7 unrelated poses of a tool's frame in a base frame.
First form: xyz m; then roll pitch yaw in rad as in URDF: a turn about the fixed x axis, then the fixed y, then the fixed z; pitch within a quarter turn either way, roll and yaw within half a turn.
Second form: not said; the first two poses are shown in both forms.
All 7 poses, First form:
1: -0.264 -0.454 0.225 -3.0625 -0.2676 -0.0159
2: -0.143 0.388 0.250 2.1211 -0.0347 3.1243
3: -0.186 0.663 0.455 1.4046 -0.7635 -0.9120
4: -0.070 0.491 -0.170 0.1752 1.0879 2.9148
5: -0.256 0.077 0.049 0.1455 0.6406 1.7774
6: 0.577 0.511 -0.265 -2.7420 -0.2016 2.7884
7: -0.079 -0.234 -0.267 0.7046 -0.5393 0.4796
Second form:
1: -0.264 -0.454 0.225 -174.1 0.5 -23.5
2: -0.143 0.388 0.250 -2.9 -155.9 -87.3
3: -0.186 0.663 0.455 51.9 -65.2 -12.0
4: -0.070 0.491 -0.170 -83.3 22.0 139.2
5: -0.256 0.077 0.049 -26.4 33.2 95.1
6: 0.577 0.511 -0.265 -25.2 -160.2 29.4
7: -0.079 -0.234 -0.267 46.0 -19.7 36.6
